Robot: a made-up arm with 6 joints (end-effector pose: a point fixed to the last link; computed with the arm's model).
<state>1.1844 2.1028 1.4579 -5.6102 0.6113 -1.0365</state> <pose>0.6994 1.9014 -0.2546 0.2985 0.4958 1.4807</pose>
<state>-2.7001 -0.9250 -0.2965 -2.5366 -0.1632 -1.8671</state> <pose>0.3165 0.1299 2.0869 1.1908 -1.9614 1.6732</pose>
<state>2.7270 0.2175 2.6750 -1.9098 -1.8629 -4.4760</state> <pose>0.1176 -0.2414 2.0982 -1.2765 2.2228 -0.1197</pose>
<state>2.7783 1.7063 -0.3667 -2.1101 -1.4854 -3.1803</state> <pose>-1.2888 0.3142 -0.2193 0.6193 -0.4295 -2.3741</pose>
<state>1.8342 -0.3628 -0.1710 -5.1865 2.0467 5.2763</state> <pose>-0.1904 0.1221 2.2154 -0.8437 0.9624 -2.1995</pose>
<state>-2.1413 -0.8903 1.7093 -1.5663 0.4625 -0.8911</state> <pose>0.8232 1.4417 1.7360 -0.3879 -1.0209 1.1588</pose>
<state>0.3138 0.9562 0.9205 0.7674 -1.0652 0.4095</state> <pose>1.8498 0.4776 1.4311 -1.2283 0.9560 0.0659</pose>
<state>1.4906 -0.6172 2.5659 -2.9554 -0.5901 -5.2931</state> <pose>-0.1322 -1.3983 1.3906 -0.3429 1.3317 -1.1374</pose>
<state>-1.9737 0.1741 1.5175 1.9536 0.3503 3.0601</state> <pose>-0.0940 -0.3767 2.7593 -0.2056 -1.1814 -0.7739</pose>
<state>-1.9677 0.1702 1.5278 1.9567 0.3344 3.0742</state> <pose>-0.0876 -0.3601 2.7618 -0.2354 -1.1906 -0.7698</pose>
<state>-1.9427 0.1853 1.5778 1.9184 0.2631 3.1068</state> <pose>-0.0833 -0.3429 2.7638 -0.2844 -1.2575 -0.7071</pose>
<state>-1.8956 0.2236 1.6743 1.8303 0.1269 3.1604</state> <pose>-0.0858 -0.3283 2.7581 -0.3360 -1.3970 -0.5789</pose>
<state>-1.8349 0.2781 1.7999 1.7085 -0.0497 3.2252</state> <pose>-0.0975 -0.3243 2.7354 -0.3513 -1.5870 -0.4168</pose>
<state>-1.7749 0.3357 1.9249 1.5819 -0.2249 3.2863</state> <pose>-0.1136 -0.3371 2.6974 -0.3098 -1.7773 -0.2671</pose>
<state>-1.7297 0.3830 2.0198 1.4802 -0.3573 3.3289</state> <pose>-0.1259 -0.3623 2.6592 -0.2353 -1.9170 -0.1625</pose>
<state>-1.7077 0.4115 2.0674 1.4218 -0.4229 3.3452</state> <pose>-0.1321 -0.3874 2.6363 -0.1741 -1.9831 -0.1104</pose>
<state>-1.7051 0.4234 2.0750 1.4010 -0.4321 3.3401</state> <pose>-0.1350 -0.4067 2.6306 -0.1436 -1.9924 -0.0953</pose>
